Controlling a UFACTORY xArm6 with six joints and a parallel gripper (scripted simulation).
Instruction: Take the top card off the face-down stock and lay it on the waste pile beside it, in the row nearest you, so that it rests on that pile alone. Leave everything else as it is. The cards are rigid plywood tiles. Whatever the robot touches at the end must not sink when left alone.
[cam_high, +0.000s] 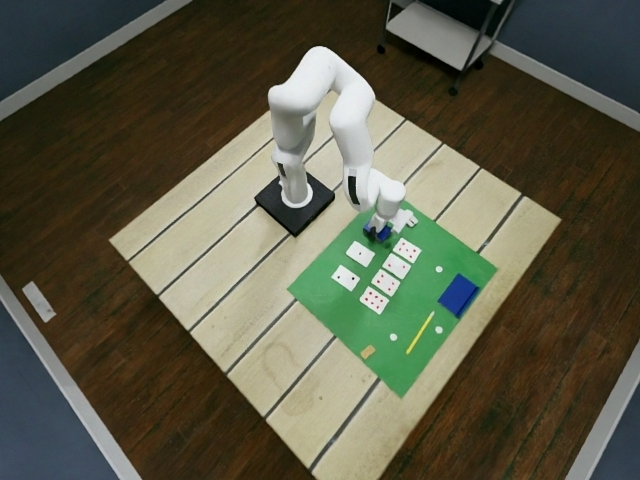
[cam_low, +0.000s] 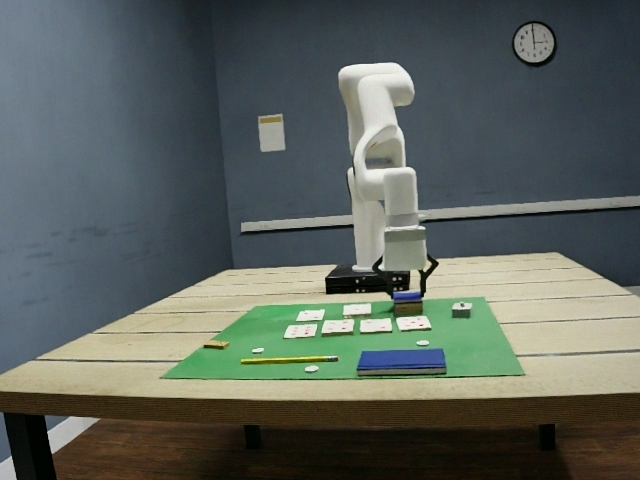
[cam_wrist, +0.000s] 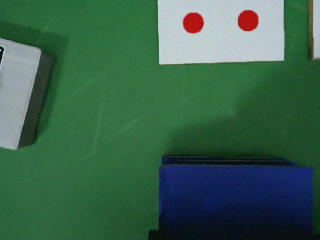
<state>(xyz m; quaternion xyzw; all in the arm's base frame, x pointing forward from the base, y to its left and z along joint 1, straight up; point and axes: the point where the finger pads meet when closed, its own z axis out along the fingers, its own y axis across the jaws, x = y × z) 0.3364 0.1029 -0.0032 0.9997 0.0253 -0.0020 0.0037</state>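
Right now my hand is 30 mm short of the face-up card, 230 mm to the left of it and 40 mm above it. The rest, counted from my hand: yellow pencil: 350 mm ahead, 210 mm to the right, 40 mm below; green mat: 160 mm ahead, 110 mm to the right, 60 mm below; grey block: 70 mm ahead, 120 mm to the left, 30 mm below.
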